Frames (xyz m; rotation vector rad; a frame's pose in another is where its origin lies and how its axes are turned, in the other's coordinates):
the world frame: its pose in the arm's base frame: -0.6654 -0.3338 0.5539 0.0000 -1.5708 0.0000
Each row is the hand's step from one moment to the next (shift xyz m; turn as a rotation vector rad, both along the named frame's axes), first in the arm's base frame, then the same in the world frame.
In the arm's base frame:
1: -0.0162 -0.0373 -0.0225 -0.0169 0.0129 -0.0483
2: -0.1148 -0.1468 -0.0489 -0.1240 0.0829 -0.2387
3: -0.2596 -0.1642 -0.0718 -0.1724 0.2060 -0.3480
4: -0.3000 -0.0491 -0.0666 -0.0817 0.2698 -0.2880
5: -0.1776 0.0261 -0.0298 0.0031 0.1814 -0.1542
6: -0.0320 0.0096 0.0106 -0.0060 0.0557 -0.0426
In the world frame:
1: -0.0225 -0.0373 0.0162 -0.0483 0.0129 0.0169
2: -0.0489 -0.1468 0.1148 -0.2387 0.0829 0.1240
3: -0.0718 -0.1642 0.2596 -0.3480 0.2060 0.1724
4: -0.0666 -0.0491 0.3000 -0.2880 0.2698 0.0817
5: -0.0298 0.0261 0.1776 -0.1542 0.1814 -0.0031
6: 0.0106 0.0096 0.0320 -0.0426 0.0557 0.0060

